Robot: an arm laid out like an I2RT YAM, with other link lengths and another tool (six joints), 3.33 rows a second.
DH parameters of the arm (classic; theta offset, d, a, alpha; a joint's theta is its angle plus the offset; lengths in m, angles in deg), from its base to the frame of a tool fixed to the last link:
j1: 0 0.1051 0.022 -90
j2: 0 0 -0.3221 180
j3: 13.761 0 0.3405 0
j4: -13.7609 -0.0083 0.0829 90
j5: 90 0.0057 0 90
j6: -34 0.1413 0.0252 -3.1
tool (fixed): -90 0.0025 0 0
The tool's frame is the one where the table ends.
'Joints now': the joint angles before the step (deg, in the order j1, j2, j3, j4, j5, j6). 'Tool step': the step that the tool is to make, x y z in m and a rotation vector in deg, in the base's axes. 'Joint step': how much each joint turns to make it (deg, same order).
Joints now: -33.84 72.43 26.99 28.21 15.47 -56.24
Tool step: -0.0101 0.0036 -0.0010 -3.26 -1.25 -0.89
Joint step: 0.00 -0.71 -3.26 5.90 1.39 -1.77
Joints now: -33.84 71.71 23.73 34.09 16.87 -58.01
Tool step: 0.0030 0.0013 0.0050 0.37 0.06 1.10
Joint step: 0.00 -0.70 0.80 -1.76 -1.13 0.00
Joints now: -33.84 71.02 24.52 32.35 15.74 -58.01
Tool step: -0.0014 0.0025 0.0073 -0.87 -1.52 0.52
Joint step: 0.00 -1.05 -0.52 1.22 -0.53 0.00
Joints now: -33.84 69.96 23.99 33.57 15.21 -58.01
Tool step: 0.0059 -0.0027 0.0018 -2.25 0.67 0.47
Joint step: 0.01 1.84 0.53 2.64 0.00 -2.37
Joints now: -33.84 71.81 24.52 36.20 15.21 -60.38
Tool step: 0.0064 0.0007 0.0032 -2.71 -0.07 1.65
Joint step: 0.01 1.58 0.00 3.79 -1.23 -2.55
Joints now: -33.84 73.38 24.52 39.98 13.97 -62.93
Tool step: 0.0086 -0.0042 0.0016 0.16 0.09 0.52
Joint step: 0.00 1.76 1.68 -0.08 -0.52 0.00
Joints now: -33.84 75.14 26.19 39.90 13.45 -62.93
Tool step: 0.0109 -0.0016 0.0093 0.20 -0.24 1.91
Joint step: 0.00 0.62 2.29 -1.59 -1.94 0.00
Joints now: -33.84 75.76 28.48 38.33 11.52 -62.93
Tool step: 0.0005 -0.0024 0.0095 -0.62 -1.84 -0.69
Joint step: 0.01 0.01 0.52 1.23 0.62 0.62
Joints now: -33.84 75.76 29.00 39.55 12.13 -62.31
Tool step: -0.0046 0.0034 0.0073 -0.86 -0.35 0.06
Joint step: 0.01 -1.85 -0.54 -0.43 0.01 -0.53
